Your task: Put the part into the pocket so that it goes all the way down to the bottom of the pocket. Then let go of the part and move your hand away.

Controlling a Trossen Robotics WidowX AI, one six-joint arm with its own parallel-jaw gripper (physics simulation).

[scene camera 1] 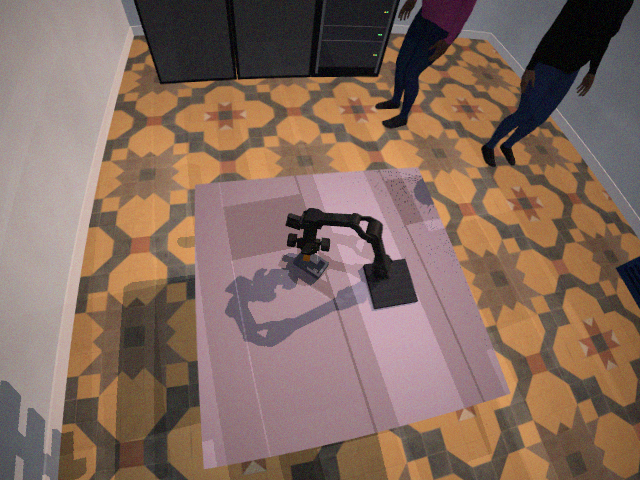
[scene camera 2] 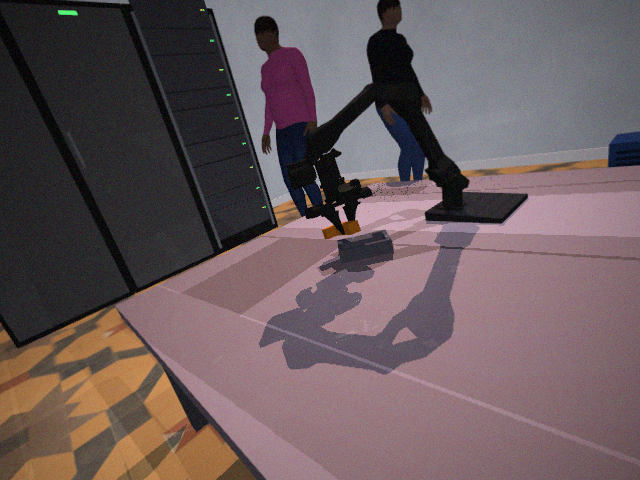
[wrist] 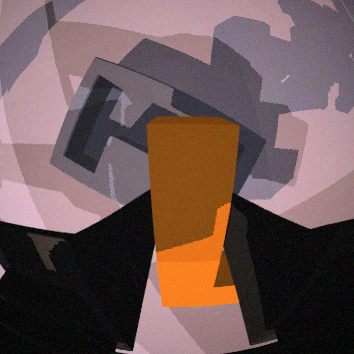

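Where they show: gripper, fingertip midpoint: (scene camera 2: 348,232) (wrist: 186,195); arm's base, origin of the base link: (scene camera 1: 380,273) (scene camera 2: 452,206).
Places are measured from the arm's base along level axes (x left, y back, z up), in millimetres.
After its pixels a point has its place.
Observation:
The orange part (scene camera 1: 307,257) @[x -159, y -316, z 72 mm] (scene camera 2: 352,226) @[x -161, y -324, z 64 mm] (wrist: 192,170) @[x -174, y -312, z 71 mm] is held between the fingers of my gripper (scene camera 1: 308,252) @[x -191, y -303, z 39 mm] (scene camera 2: 343,225) @[x -191, y -303, z 39 mm] (wrist: 186,195) @[x -191, y -303, z 39 mm], which is shut on it. The grey block (scene camera 1: 320,270) @[x -103, y -268, z 13 mm] (scene camera 2: 366,250) @[x -132, y -328, z -2 mm] (wrist: 127,170) @[x -165, y -273, z 12 mm] lies on the table. In the wrist view its top shows a pocket (wrist: 86,132) @[x -119, y -248, z -12 mm] with a wide slot at the left end and a narrower channel running right. The part hides the pocket's right portion there. In scene camera 2 the part is above the block's top and offset to its left. The part's length is turned relative to the block in the wrist view.
The arm's black base plate (scene camera 1: 392,289) @[x 91, y 21, z -6 mm] (scene camera 2: 491,206) @[x 106, y -2, z -7 mm] stands on the pink table top (scene camera 1: 310,392) @[x 366, y -494, z -24 mm] (scene camera 2: 439,320) @[x 113, y -542, z -24 mm], right of the block. Dark cabinets (scene camera 1: 273,38) (scene camera 2: 67,155) and two standing people are beyond the table. The arm's shadow falls across the table.

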